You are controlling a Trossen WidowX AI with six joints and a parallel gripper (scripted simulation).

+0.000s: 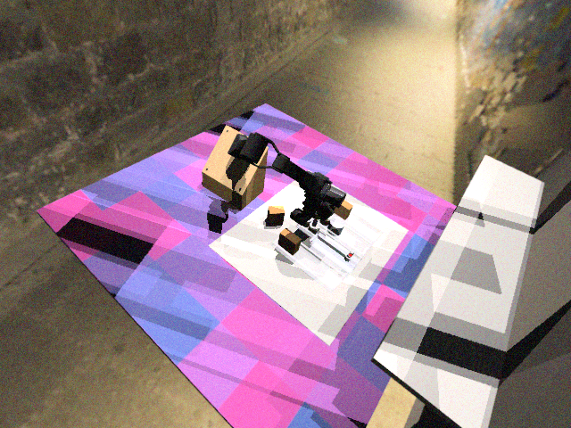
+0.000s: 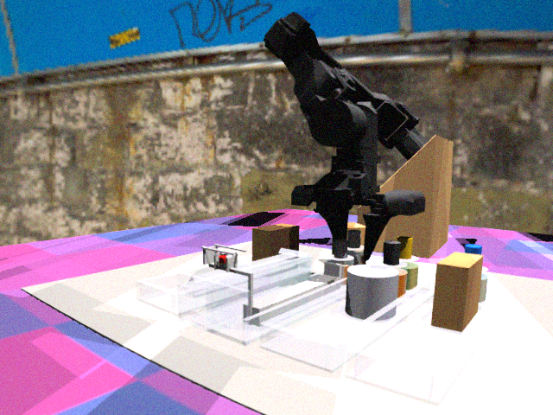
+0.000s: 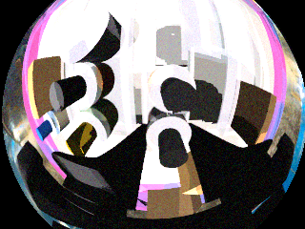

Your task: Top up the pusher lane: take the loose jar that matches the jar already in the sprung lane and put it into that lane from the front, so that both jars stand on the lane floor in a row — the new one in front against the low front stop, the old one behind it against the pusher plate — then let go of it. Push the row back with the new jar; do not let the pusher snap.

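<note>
My gripper tip is now 11 cm short of the grey cylinder, 6 cm to the right of it and 1 cm above it. The rest, counted from my gripper tip: red part: 21 cm ahead, 8 cm to the right, 3 cm above; white slab: 50 cm ahead, 33 cm above, 8 cm to the right; clear sprung lane: 13 cm ahead, 5 cm to the right, 2 cm below.
</note>
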